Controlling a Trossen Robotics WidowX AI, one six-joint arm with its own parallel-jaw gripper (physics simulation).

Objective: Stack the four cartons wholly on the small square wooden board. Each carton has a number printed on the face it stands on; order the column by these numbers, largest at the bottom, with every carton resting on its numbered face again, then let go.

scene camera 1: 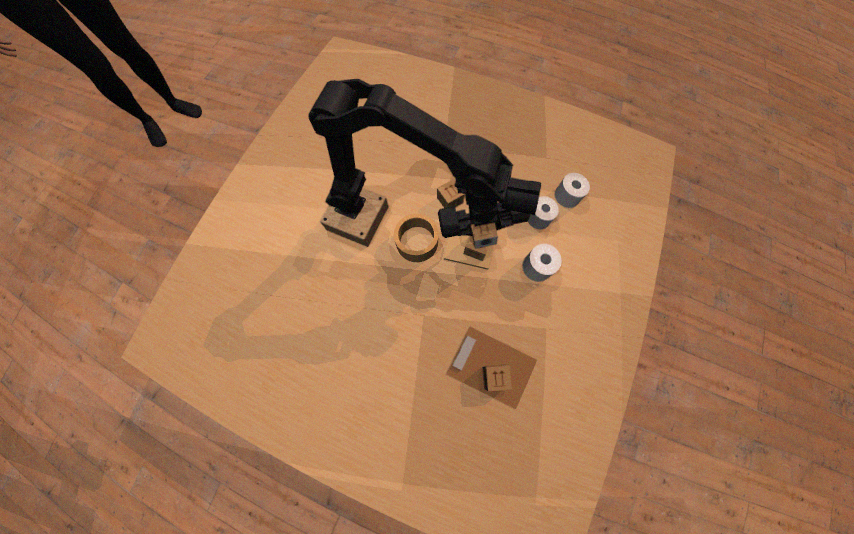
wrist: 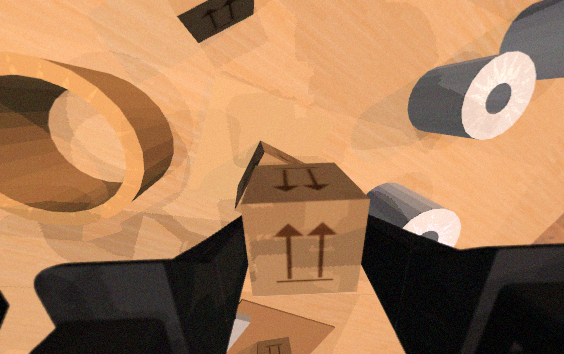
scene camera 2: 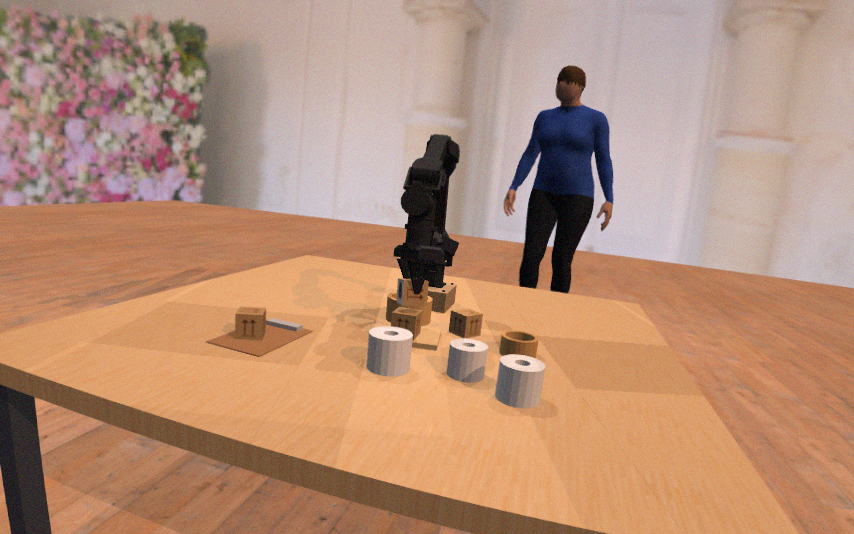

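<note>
My gripper is shut on a carton. The carton is turned: its arrows point sideways in scene camera 2, and a blue-grey patch faces sideways. A second carton is on the small wooden board, close under the held carton; whether they touch is unclear. A third carton stands off the board. A fourth carton stands on a brown sheet.
A wooden ring stands between the board and the robot base. White rolls stand beyond the board. A smaller ring shows near the rolls. A grey bar lies on the sheet.
</note>
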